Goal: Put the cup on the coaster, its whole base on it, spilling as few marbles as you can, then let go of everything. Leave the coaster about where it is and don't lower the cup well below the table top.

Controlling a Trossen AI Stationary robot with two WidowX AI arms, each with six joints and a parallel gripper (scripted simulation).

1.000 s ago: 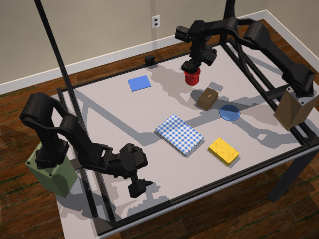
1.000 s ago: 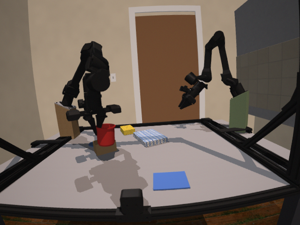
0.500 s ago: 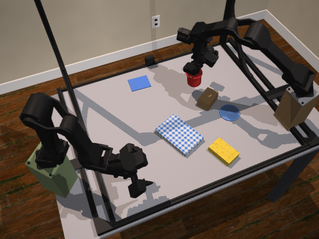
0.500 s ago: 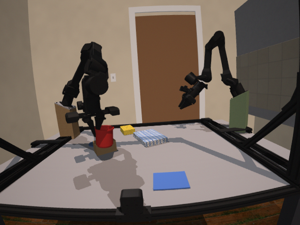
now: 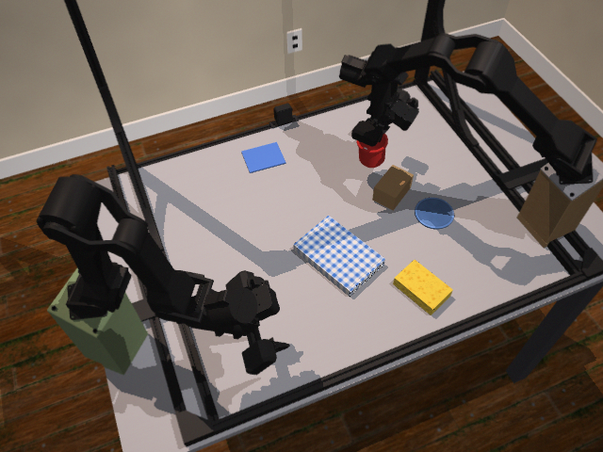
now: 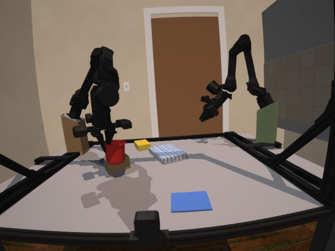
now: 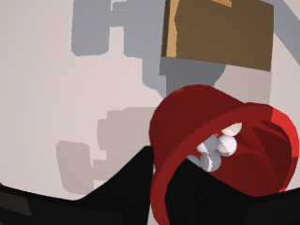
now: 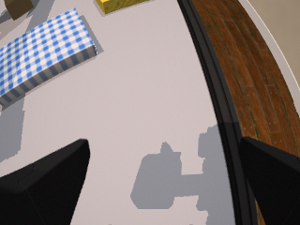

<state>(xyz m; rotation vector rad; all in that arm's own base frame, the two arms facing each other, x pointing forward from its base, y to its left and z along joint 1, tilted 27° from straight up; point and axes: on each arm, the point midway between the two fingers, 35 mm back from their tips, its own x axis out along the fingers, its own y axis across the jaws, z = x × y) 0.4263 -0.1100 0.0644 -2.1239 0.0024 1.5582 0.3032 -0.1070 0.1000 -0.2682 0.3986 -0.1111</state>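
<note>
Now: the cup 2 cm ahead of my left hand, 2 cm to the right of it and 4 cm below it. The rest, counted from my left hand: brown box 9 cm ahead, 1 cm to the left, 11 cm below; then flat blue coaster 13 cm behind, 27 cm to the right, 14 cm below.
</note>
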